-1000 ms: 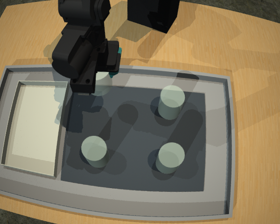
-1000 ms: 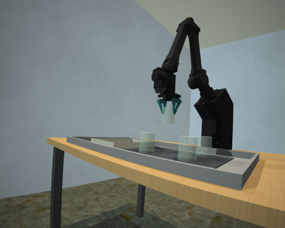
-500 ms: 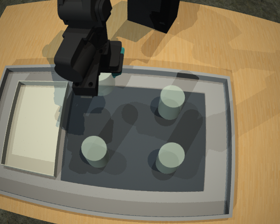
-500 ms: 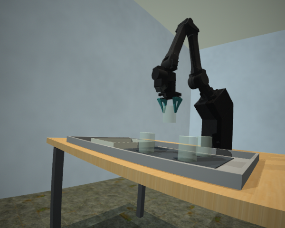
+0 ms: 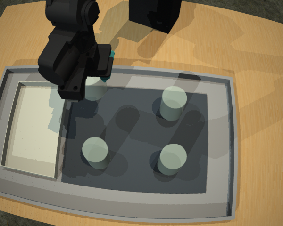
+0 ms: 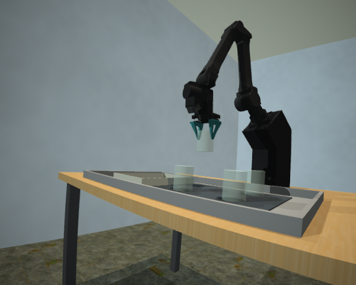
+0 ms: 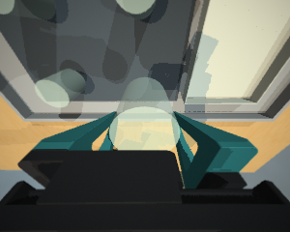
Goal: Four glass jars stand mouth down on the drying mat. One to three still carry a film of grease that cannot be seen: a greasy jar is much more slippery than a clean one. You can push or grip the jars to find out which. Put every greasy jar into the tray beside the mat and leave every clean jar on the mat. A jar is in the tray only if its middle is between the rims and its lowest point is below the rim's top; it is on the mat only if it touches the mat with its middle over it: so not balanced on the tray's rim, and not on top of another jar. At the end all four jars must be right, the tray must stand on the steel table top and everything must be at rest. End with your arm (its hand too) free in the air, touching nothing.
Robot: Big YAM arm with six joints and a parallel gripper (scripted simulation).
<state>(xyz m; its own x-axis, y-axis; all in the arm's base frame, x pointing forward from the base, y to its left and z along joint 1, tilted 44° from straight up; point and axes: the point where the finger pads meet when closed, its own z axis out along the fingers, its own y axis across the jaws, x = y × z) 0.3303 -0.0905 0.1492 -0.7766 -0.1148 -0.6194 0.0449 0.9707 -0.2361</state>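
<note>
The cream tray lies 210 mm to the right of my hand, 190 mm below it and 50 mm ahead of it. From my hand the other things lie so: dark mat 200 mm below, 110 mm to the left, 70 mm ahead; grey steel table top 200 mm below, 80 mm ahead.
</note>
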